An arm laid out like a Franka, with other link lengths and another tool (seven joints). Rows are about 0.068 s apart.
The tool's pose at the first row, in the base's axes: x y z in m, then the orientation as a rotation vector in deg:
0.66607, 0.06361, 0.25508, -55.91, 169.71, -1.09
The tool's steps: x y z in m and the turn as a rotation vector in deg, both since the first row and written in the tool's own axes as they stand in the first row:
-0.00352, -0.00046, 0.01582, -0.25, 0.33, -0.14
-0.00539, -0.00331, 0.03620, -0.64, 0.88, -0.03
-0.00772, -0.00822, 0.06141, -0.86, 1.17, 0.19
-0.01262, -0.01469, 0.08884, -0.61, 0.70, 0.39
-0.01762, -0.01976, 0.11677, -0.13, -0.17, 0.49
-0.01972, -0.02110, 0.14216, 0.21, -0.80, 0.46
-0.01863, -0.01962, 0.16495, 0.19, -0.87, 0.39
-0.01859, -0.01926, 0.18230, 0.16, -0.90, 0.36
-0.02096, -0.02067, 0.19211, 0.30, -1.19, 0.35
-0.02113, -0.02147, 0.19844, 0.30, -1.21, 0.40
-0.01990, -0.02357, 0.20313, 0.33, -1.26, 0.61
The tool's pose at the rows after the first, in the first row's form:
0.66958, 0.06526, 0.23934, -56.24, 170.02, -0.89
0.67330, 0.06399, 0.21905, -56.28, 170.68, -0.58
0.67873, 0.06132, 0.19398, 56.01, -170.99, 0.39
0.68722, 0.05891, 0.16677, -55.60, 170.71, -0.52
0.69497, 0.05768, 0.13904, -55.15, 169.83, -0.81
0.69810, 0.05774, 0.11372, -54.98, 169.14, -1.00
0.69693, 0.05818, 0.09089, -55.07, 169.05, -0.94
0.69713, 0.05837, 0.07354, -55.11, 169.02, -0.88
0.70012, 0.05860, 0.06380, -55.02, 168.71, -0.94
0.70089, 0.05803, 0.05749, -54.94, 168.72, -0.93
0.70127, 0.05559, 0.05282, -54.62, 168.76, -0.95

